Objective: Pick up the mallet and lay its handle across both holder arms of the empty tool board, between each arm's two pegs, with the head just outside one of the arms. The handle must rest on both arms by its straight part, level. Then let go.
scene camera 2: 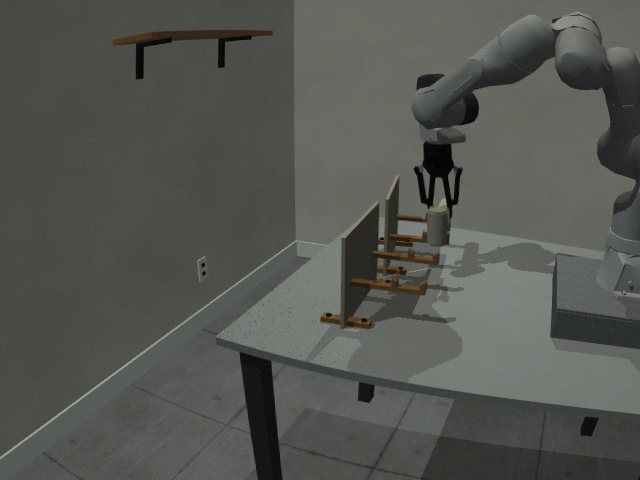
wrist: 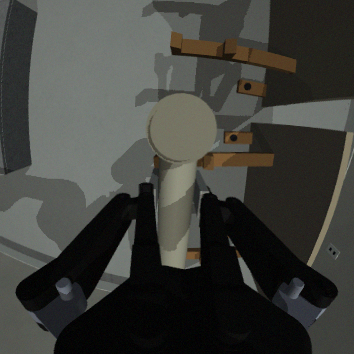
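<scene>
The cream mallet [scene camera 2: 437,227] [wrist: 182,127] is held by my gripper [scene camera 2: 440,207] [wrist: 175,178], which is shut on its handle. Its cylindrical head faces the camera side, just outside the nearer holder arm [scene camera 2: 405,237] [wrist: 245,160] of the back tool board [scene camera 2: 391,222] [wrist: 295,185]. In the wrist view the handle crosses above this arm, between its two pegs. The back board's farther arm [scene camera 2: 410,218] [wrist: 193,253] is mostly hidden by the gripper in the wrist view. Whether the handle touches either arm, or is exactly level, I cannot tell.
A second tool board [scene camera 2: 360,258] [wrist: 315,50] stands nearer the scene camera, with two pegged arms and nothing on them. Both boards stand on wooden feet on the grey table [scene camera 2: 496,351]. The robot's base block [scene camera 2: 589,320] [wrist: 15,95] is opposite the boards.
</scene>
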